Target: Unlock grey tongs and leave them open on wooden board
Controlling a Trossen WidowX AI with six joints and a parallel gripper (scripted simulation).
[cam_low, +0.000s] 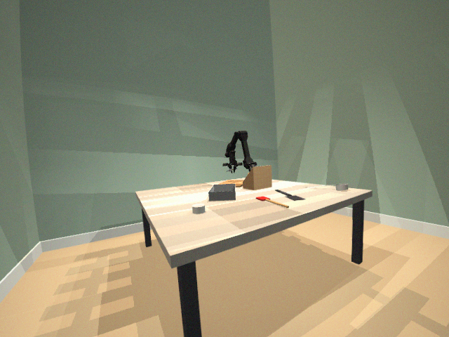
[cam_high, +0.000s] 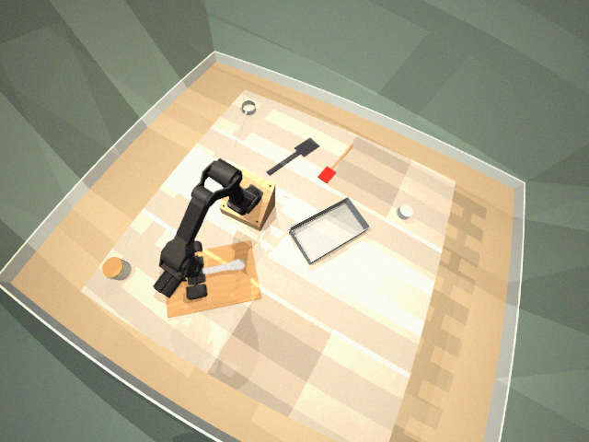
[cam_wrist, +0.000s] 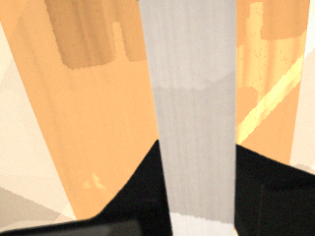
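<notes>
Now: gripper tip 10 mm short of the wooden board, 10 mm to the right of it and 100 mm above it. The rest, counted from my gripper tip: black spatula 50 mm behind, 710 mm to the left, 100 mm below; roasting tin 290 mm ahead, 450 mm to the left, 80 mm below; cork cylinder 320 mm behind, 180 mm to the right, 70 mm below.
</notes>
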